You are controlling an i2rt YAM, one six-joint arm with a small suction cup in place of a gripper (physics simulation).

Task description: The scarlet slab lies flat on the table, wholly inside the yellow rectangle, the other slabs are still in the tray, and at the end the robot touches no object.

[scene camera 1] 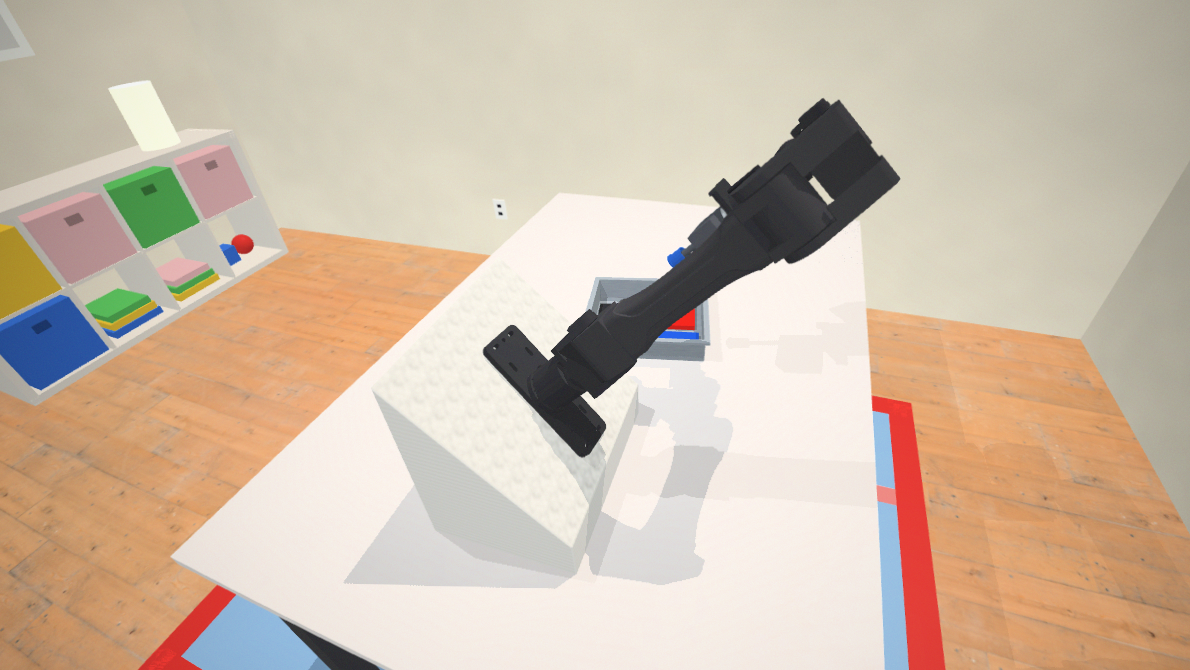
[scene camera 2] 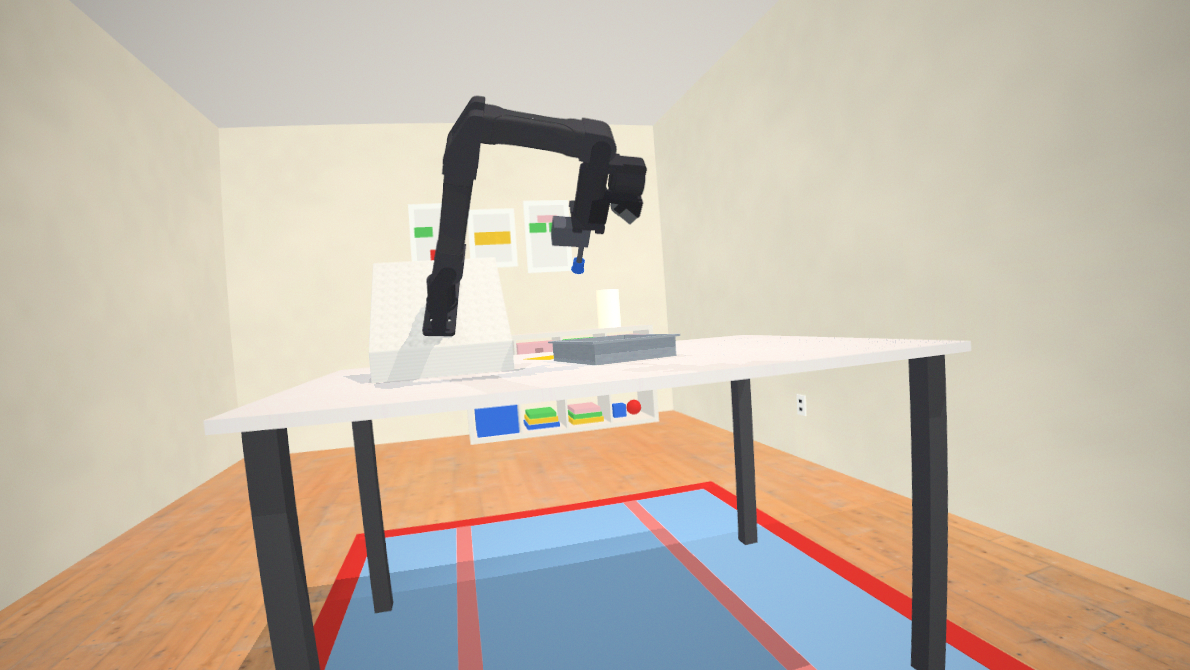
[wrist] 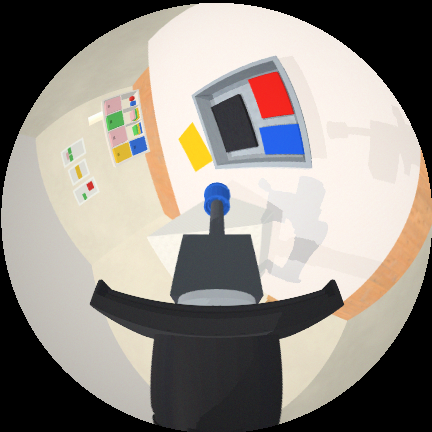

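Seen in the pictures: hand, tool point: (scene camera 1: 673, 262) (scene camera 2: 577, 270) (wrist: 216, 193); arm's base, link origin: (scene camera 1: 545, 391) (scene camera 2: 442, 305).
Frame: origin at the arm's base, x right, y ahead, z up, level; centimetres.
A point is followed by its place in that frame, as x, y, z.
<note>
The scarlet slab (scene camera 1: 687, 318) @(8.2, 42.5, -14.2) (wrist: 271, 95) @(6.0, 43.9, -14.2) lies flat in the grey tray (scene camera 1: 699, 350) @(13.7, 31.6, -12.9) (scene camera 2: 637, 348) @(11.7, 42.0, -12.9) (wrist: 285, 163) @(10.6, 30.5, -10.5). A blue slab (scene camera 1: 684, 335) @(9.3, 36.7, -14.1) (wrist: 282, 140) @(8.3, 34.1, -14.2) and a black slab (wrist: 234, 123) @(-3.7, 36.6, -14.1) lie in the tray too, apart from it. The yellow rectangle (scene camera 2: 539, 357) @(-22.6, 23.1, -15.3) (wrist: 195, 147) @(-21.3, 28.1, -15.4) is on the table beside the tray; bare yellow shows in the wrist view. It does not show in scene camera 1. My blue suction cup (scene camera 1: 676, 257) (scene camera 2: 577, 267) (wrist: 217, 193) hangs high above the table, open, with nothing on it. The arm hides part of the tray in scene camera 1.
My arm stands on a white studded wedge (scene camera 1: 449, 374) @(-7.4, -8.7, 8.0) (scene camera 2: 403, 324) @(4.7, -8.3, -3.8) on the white table (scene camera 1: 791, 549) @(35.3, -1.0, -15.5) (scene camera 2: 799, 353) @(29.7, 70.8, -15.5) (wrist: 350, 200) @(25.7, 26.9, -15.5). A shelf unit (scene camera 1: 264, 208) with bins and a lamp (scene camera 1: 145, 116) stands by the wall, away from the table.
</note>
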